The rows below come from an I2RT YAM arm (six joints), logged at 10 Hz.
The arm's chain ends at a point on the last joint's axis. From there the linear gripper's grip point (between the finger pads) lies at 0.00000 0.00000 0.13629 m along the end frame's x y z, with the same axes.
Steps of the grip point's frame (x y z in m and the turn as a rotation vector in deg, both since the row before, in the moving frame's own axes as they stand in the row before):
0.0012, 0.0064, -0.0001, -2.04, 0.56, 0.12
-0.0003, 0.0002, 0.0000, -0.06, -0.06, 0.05
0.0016, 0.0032, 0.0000, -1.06, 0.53, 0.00
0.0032, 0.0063, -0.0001, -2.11, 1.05, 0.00
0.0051, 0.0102, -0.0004, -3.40, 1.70, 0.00
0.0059, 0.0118, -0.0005, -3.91, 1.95, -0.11
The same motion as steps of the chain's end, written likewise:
-0.0001, 0.0015, 0.0000, -2.04, 0.56, 0.12
-0.0002, 0.0001, 0.0000, -0.06, -0.06, 0.05
0.0003, 0.0007, 0.0000, -1.06, 0.53, 0.00
0.0007, 0.0013, 0.0000, -2.11, 1.05, 0.00
0.0011, 0.0021, -0.0001, -3.40, 1.70, 0.00
0.0013, 0.0025, -0.0001, -3.91, 1.95, -0.11

